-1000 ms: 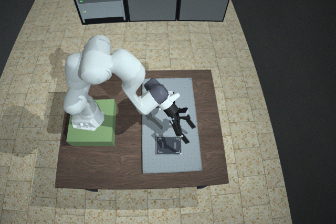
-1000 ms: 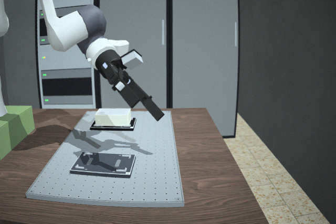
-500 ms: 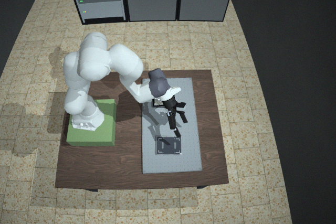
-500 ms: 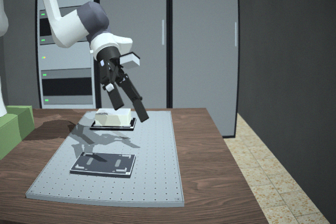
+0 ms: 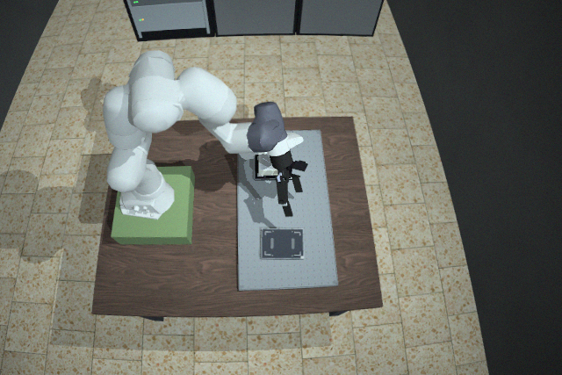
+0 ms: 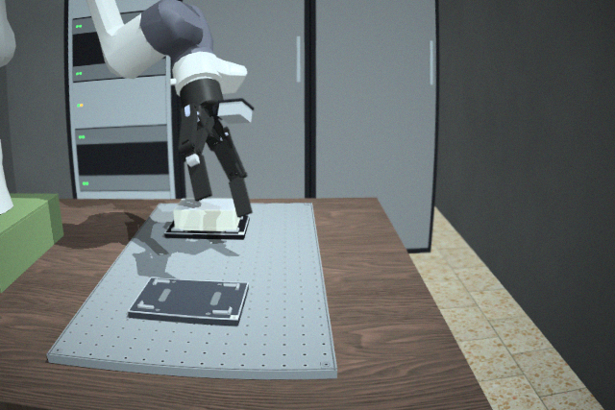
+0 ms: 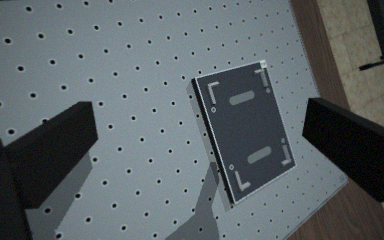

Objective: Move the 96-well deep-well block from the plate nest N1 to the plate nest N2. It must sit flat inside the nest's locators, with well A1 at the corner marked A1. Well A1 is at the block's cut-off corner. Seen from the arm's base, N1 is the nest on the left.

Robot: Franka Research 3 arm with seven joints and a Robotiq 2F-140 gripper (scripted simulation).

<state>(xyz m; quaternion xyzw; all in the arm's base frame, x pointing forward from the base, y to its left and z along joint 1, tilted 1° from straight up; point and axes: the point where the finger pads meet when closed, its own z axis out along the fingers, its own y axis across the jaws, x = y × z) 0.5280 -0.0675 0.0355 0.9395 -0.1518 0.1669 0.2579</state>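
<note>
Right now my hand is 21 cm to the right of the cream 96-well deep-well block, 9 cm above it and 6 cm past it. From my hand the other things lie so: A1 mark: 15 cm to the left, 11 cm below, 2 cm ahead; plate nest N1: 21 cm to the left, 11 cm below, 6 cm behind; plate nest N2: 13 cm to the right, 11 cm below, 5 cm behind.
</note>
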